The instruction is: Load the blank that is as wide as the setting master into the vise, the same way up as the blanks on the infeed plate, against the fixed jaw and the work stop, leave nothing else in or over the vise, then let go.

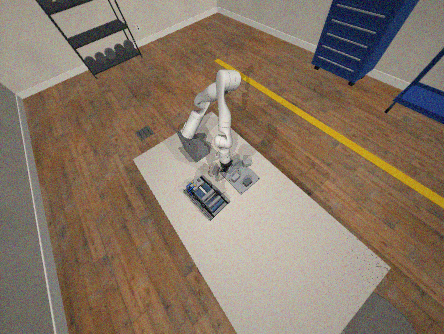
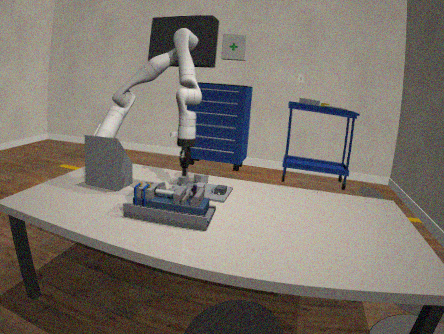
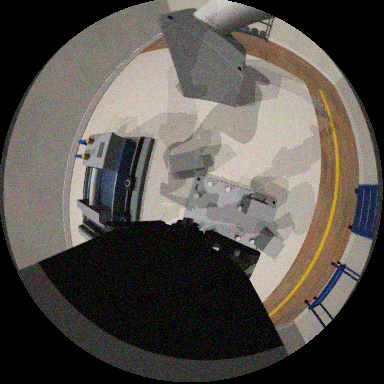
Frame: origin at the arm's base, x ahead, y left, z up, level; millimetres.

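Where they show: gripper, fingertip midpoint: (image 1: 226, 171) (image 2: 184, 176) (image 3: 187, 224); arm's base, origin of the base link: (image 1: 187, 136) (image 2: 100, 145).
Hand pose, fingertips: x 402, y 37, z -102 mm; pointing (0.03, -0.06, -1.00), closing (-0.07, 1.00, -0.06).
Each offset is from my fingertips to the top centre of the thing.
The blue vise {14 mm ahead, 219 mm right, 19 mm up} (image 1: 207, 197) (image 2: 171, 202) (image 3: 111, 175) stands on its grey base on the white table, and I see nothing between its jaws. The grey infeed plate {53 mm ahead, 75 mm left, 72 mm down} (image 1: 242, 189) (image 2: 221, 197) (image 3: 218, 200) lies just behind it. It carries a light grey blank (image 1: 235, 176) (image 3: 259, 211) and a darker one {145 mm ahead, 72 mm left, 48 mm down} (image 1: 247, 181) (image 2: 220, 189). Another grey block {90 mm back, 32 mm right, 36 mm down} (image 1: 215, 170) (image 3: 186, 163) lies off the plate, toward the arm's base. My gripper (image 1: 224, 167) (image 2: 184, 172) is shut and empty. It points straight down at the plate's near corner, right above a grey block {40 mm back, 123 mm left, 37 mm down} (image 2: 183, 180).
The arm's grey pedestal (image 1: 195, 147) (image 2: 105, 164) (image 3: 207, 60) stands behind the vise. A further grey block {29 mm ahead, 184 mm left, 33 mm down} (image 1: 247, 160) (image 2: 201, 179) sits at the plate's far side. A blue drawer cabinet (image 2: 221, 122) and a blue cart (image 2: 320, 109) stand by the wall.
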